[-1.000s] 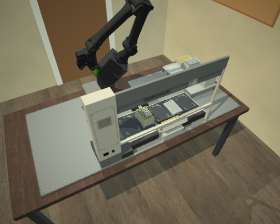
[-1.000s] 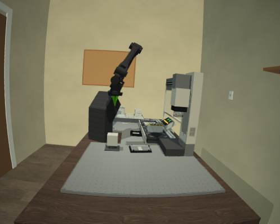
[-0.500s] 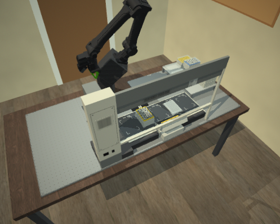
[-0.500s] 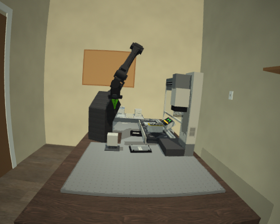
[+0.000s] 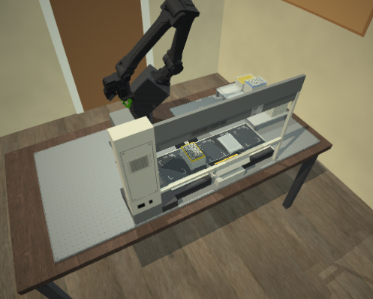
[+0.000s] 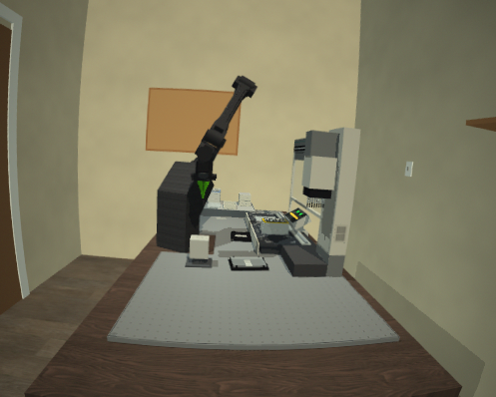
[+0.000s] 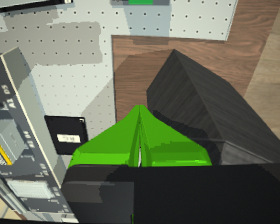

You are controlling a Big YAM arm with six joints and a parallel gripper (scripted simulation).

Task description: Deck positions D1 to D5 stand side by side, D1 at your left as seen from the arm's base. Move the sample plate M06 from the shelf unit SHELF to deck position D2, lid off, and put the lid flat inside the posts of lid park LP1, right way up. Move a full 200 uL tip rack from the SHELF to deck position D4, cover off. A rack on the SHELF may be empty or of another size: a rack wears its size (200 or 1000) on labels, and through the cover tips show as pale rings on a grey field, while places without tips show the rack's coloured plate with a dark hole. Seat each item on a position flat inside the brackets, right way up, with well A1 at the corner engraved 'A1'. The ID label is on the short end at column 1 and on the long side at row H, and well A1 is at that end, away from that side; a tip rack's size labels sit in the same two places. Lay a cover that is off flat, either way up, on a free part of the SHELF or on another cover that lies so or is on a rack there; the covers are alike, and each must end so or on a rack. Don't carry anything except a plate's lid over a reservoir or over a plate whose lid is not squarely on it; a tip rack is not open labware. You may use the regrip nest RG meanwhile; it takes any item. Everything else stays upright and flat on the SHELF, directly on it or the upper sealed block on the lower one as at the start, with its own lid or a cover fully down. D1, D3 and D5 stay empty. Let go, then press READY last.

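My gripper is now 80 mm to the left of the white ready button box and 180 mm above it. From my hand the other things lie so: perforated board: 200 mm ahead, 210 mm to the left, 250 mm below; then LP1 label: 190 mm ahead, 110 mm to the right, 240 mm below; then dark lid park LP1: 190 mm ahead, 110 mm to the right, 240 mm below.
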